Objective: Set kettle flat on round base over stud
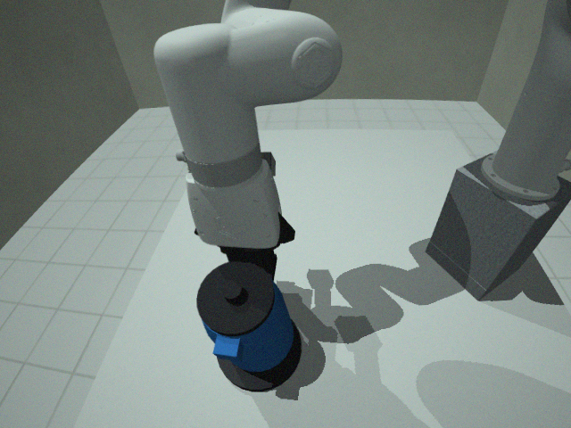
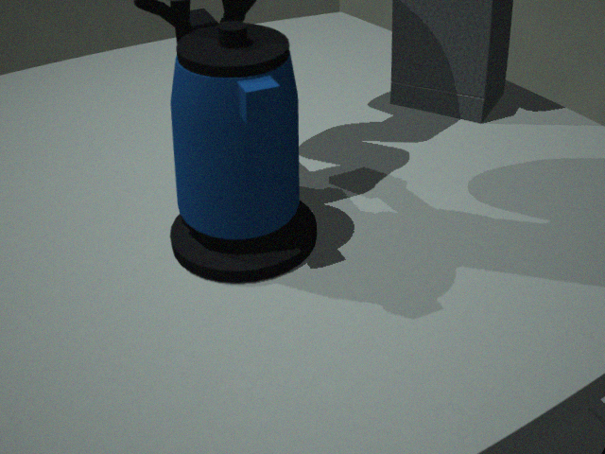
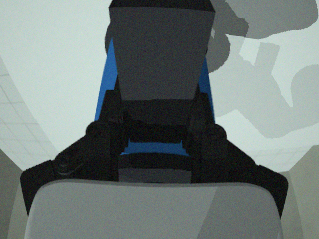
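My hand is 1 cm short of the blue kettle, 3 cm to the right of it and 6 cm above it. The rest, counted from my hand: round black base 1 cm ahead, 6 cm to the left, 18 cm below.
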